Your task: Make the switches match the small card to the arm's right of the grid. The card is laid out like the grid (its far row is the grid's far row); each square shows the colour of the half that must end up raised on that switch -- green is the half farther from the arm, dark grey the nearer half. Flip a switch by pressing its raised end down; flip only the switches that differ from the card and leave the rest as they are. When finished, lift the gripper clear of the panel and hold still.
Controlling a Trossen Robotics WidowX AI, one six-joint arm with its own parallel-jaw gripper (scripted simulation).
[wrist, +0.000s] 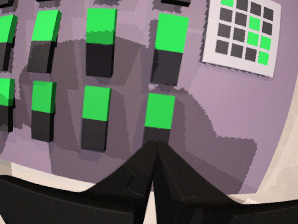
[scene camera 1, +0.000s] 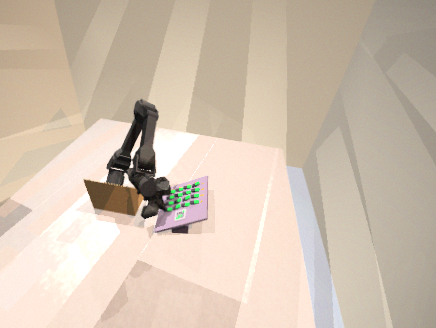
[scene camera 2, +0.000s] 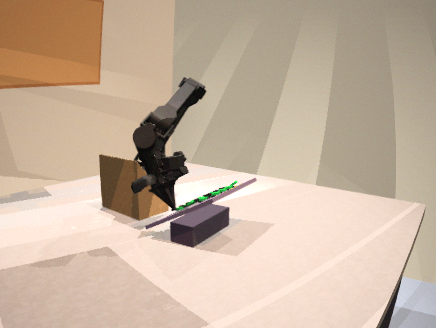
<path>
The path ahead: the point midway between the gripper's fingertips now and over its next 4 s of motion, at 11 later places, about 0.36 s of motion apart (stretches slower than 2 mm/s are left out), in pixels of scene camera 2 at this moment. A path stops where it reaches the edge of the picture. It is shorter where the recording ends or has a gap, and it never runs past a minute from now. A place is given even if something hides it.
The gripper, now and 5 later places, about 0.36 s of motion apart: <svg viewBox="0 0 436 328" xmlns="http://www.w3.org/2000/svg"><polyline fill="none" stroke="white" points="174,208 174,208 174,208 172,205 169,185 194,171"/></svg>
</path>
